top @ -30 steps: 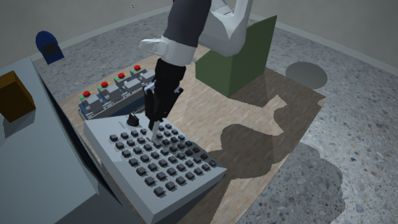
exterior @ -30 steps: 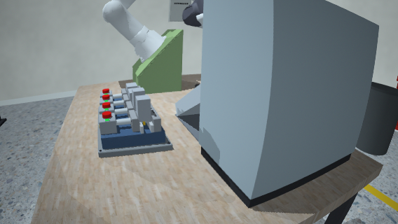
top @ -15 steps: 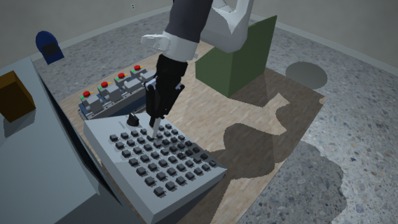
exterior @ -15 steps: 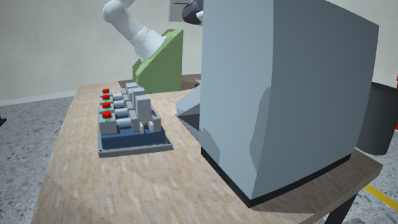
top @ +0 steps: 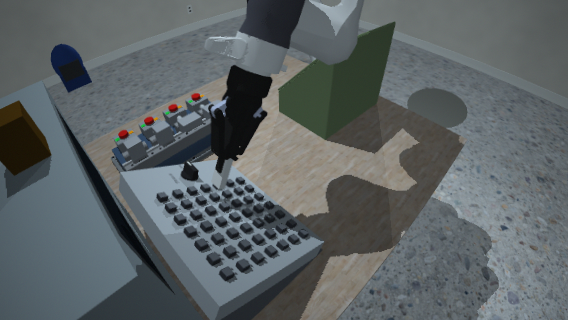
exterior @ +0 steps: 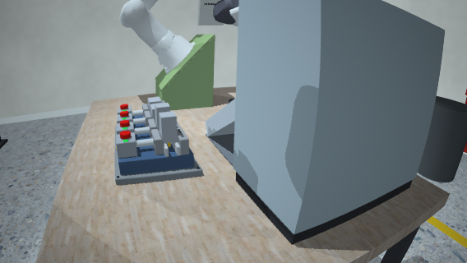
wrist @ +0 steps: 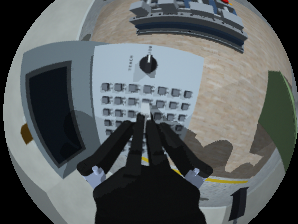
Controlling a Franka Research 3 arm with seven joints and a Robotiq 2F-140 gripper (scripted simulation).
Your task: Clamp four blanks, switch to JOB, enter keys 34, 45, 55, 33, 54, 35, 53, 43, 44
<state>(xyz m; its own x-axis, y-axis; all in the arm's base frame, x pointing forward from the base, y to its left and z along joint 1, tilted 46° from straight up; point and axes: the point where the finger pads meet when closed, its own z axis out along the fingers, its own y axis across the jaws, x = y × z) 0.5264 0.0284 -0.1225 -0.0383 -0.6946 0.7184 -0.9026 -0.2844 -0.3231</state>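
The key lies 3 cm ahead of my hand, 10 cm to the left of it and 6 cm below it. The rest, counted from my hand: grey keypad 6 cm ahead, 2 cm to the left, 9 cm below; black selector knob 2 cm ahead, 10 cm to the right, 5 cm below.
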